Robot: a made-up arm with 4 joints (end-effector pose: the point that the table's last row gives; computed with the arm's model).
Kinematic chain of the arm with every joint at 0, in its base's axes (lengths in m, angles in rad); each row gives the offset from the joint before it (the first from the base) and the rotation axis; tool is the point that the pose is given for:
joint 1: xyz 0 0 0.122 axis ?
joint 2: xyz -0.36 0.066 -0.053 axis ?
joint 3: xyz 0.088 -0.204 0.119 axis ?
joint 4: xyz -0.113 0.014 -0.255 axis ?
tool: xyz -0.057 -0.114 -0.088
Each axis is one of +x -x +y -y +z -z.
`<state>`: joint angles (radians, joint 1 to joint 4).
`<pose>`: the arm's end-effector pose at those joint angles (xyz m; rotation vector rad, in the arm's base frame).
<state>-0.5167 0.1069 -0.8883 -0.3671</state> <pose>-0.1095 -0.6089 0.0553 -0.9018 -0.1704 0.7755</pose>
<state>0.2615 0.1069 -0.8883 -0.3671</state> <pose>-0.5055 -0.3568 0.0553 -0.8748 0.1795 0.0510</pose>
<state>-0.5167 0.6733 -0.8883 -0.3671</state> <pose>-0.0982 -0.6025 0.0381 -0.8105 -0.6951 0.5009</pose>
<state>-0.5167 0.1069 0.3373 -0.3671</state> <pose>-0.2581 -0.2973 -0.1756 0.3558 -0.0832 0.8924</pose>
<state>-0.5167 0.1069 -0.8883 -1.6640</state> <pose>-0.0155 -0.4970 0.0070 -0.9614 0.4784 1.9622</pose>
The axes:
joint 1: -z
joint 2: -y
joint 3: +x
joint 4: -z

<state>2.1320 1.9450 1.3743 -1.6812</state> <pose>0.3841 0.2493 0.1488 -1.7124 -0.3013 0.9825</pose>
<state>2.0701 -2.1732 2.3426 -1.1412</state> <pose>0.2169 0.0483 -0.1446 -0.9183 1.2294 2.2604</pose>
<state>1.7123 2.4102 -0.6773 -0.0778</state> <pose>-0.3944 0.3089 0.0821 -2.3857 -1.4355 -1.4355</pose>
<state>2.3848 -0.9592 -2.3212 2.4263</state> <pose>-0.1962 0.4785 0.2604 -2.5322 0.5177 -1.7077</pose>
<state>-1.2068 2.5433 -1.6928 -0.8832</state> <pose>0.2468 -0.6612 -0.1326 -0.2563 -1.4618 -0.4211</pose>
